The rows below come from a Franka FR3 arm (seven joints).
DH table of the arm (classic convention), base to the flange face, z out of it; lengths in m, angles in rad. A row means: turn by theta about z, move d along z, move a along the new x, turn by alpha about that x. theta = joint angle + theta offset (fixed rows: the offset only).
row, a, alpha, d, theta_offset
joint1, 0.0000, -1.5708, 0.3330, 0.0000
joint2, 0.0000, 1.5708, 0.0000, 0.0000
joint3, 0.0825, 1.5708, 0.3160, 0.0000
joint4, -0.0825, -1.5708, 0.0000, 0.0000
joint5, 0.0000, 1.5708, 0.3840, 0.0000
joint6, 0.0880, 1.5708, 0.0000, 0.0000
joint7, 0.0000, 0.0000, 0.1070, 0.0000
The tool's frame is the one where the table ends.
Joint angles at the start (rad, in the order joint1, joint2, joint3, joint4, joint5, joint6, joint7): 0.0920, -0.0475, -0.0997, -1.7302, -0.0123, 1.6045, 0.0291
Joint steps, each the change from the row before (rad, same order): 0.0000, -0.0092, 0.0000, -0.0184, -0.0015, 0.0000, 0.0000; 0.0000, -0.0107, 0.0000, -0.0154, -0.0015, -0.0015, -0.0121; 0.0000, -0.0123, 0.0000, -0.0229, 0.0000, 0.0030, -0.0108; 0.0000, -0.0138, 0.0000, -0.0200, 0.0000, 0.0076, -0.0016; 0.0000, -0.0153, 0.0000, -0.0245, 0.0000, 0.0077, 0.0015
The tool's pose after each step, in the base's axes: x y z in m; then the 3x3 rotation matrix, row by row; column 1 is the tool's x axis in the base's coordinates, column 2 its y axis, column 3 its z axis. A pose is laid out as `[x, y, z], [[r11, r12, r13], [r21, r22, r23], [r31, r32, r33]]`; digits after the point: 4 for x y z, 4 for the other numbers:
[0.5340, -0.0068, 0.5742], [[0.9955, -0.0349, -0.0876], [-0.0356, -0.9993, -0.0075], [-0.0873, 0.0106, -0.9961]]
[0.5300, -0.0072, 0.5726], [[0.9953, -0.0225, -0.0938], [-0.0233, -0.9997, -0.0079], [-0.0936, 0.0101, -0.9956]]
[0.5255, -0.0073, 0.5685], [[0.9948, -0.0115, -0.1015], [-0.0122, -0.9999, -0.0067], [-0.1014, 0.0079, -0.9948]]
[0.5214, -0.0075, 0.5669], [[0.9949, -0.0097, -0.1001], [-0.0102, -0.9999, -0.0053], [-0.1001, 0.0063, -0.9950]]
[0.5166, -0.0077, 0.5639], [[0.9948, -0.0109, -0.1017], [-0.0113, -0.9999, -0.0038], [-0.1016, 0.0049, -0.9948]]

